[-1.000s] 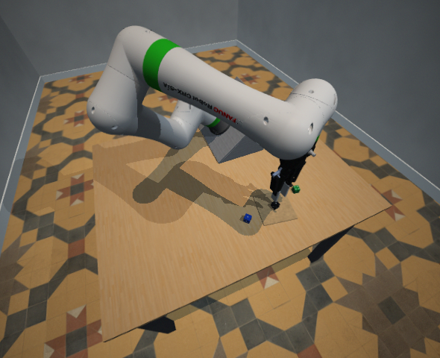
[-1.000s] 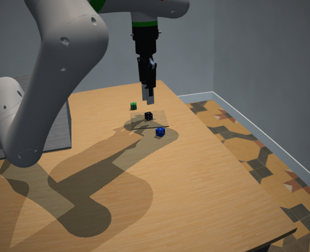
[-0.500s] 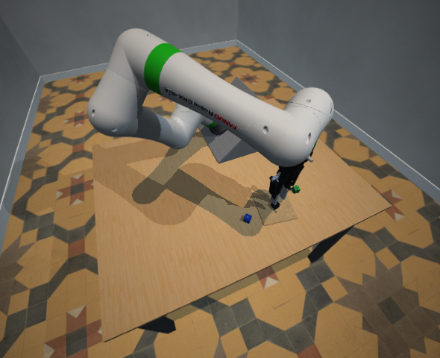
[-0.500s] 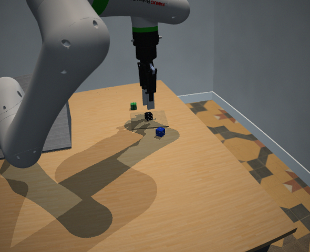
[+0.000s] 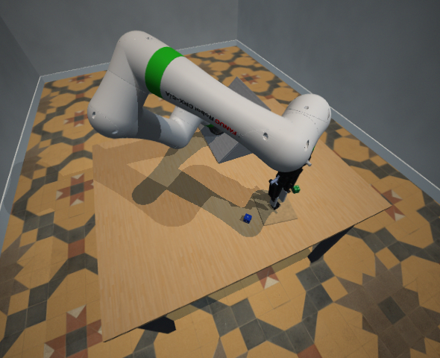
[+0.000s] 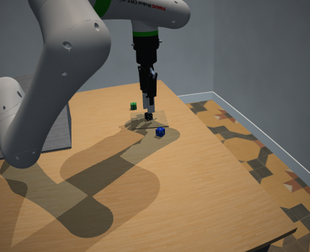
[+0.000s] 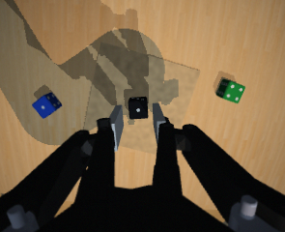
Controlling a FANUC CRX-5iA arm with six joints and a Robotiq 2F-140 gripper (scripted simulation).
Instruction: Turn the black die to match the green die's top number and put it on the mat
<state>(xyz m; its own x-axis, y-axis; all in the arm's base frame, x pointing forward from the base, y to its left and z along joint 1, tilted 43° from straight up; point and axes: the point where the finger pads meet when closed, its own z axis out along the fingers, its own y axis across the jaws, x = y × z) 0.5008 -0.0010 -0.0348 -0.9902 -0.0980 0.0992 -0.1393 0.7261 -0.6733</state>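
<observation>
The black die is 6 cm below my hand. The rest, counted from my hand: green die (4 cm behind, 13 cm to the left, 6 cm below); then tan mat (7 cm below); then blue die (1 cm ahead, 13 cm to the right, 6 cm below).
</observation>
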